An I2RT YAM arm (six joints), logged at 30 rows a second.
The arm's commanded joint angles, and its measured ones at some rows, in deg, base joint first. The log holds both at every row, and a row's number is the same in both.
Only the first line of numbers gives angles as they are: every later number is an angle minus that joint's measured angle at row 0.
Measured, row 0: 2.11, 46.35, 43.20, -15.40, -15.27, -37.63
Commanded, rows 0 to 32: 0.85, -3.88, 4.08, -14.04, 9.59, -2.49; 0.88, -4.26, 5.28, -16.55, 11.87, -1.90; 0.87, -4.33, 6.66, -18.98, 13.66, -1.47; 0.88, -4.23, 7.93, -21.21, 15.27, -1.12; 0.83, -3.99, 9.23, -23.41, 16.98, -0.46; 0.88, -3.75, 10.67, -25.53, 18.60, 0.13; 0.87, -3.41, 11.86, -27.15, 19.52, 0.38; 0.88, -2.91, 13.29, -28.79, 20.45, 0.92; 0.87, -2.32, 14.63, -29.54, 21.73, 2.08; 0.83, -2.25, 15.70, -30.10, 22.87, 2.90; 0.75, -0.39, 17.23, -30.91, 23.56, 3.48; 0.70, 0.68, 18.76, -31.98, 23.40, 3.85; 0.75, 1.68, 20.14, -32.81, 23.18, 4.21; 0.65, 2.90, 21.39, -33.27, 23.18, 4.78; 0.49, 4.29, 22.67, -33.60, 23.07, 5.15; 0.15, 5.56, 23.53, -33.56, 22.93, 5.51; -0.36, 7.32, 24.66, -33.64, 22.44, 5.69; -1.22, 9.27, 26.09, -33.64, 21.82, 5.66; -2.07, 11.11, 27.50, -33.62, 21.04, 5.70; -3.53, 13.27, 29.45, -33.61, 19.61, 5.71; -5.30, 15.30, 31.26, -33.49, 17.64, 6.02; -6.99, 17.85, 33.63, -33.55, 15.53, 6.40; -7.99, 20.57, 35.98, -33.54, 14.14, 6.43; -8.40, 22.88, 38.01, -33.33, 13.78, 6.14; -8.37, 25.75, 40.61, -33.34, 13.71, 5.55; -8.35, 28.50, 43.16, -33.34, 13.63, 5.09; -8.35, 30.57, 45.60, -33.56, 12.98, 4.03; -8.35, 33.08, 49.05, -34.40, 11.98, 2.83; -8.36, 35.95, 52.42, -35.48, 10.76, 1.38; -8.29, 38.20, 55.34, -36.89, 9.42, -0.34; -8.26, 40.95, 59.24, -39.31, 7.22, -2.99; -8.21, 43.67, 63.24, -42.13, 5.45, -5.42; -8.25, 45.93, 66.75, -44.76, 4.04, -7.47
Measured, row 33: -8.39, 42.29, 59.58, -37.18, 10.54, -0.48
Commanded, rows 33 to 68: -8.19, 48.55, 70.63, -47.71, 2.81, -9.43; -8.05, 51.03, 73.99, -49.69, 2.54, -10.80; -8.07, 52.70, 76.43, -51.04, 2.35, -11.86; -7.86, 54.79, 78.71, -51.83, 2.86, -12.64; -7.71, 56.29, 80.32, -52.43, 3.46, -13.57; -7.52, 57.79, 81.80, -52.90, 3.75, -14.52; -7.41, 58.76, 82.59, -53.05, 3.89, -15.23; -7.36, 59.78, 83.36, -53.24, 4.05, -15.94; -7.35, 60.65, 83.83, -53.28, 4.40, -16.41; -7.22, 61.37, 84.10, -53.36, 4.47, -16.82; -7.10, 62.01, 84.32, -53.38, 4.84, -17.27; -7.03, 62.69, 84.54, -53.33, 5.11, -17.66; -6.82, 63.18, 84.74, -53.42, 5.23, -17.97; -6.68, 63.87, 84.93, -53.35, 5.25, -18.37; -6.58, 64.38, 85.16, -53.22, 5.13, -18.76; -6.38, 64.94, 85.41, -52.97, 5.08, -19.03; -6.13, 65.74, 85.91, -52.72, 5.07, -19.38; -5.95, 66.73, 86.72, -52.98, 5.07, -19.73; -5.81, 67.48, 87.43, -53.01, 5.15, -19.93; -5.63, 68.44, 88.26, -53.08, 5.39, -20.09; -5.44, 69.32, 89.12, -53.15, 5.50, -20.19; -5.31, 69.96, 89.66, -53.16, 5.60, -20.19; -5.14, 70.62, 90.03, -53.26, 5.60, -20.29; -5.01, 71.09, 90.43, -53.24, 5.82, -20.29; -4.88, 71.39, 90.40, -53.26, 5.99, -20.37; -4.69, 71.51, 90.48, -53.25, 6.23, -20.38; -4.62, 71.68, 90.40, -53.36, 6.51, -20.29; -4.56, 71.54, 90.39, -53.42, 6.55, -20.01; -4.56, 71.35, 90.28, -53.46, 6.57, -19.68; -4.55, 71.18, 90.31, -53.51, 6.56, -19.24; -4.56, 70.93, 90.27, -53.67, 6.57, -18.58; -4.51, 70.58, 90.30, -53.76, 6.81, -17.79; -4.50, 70.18, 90.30, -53.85, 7.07, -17.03; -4.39, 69.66, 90.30, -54.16, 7.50, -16.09; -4.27, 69.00, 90.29, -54.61, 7.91, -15.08; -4.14, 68.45, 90.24, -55.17, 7.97, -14.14
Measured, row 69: -4.66, 71.43, 88.91, -52.54, 7.41, -17.31
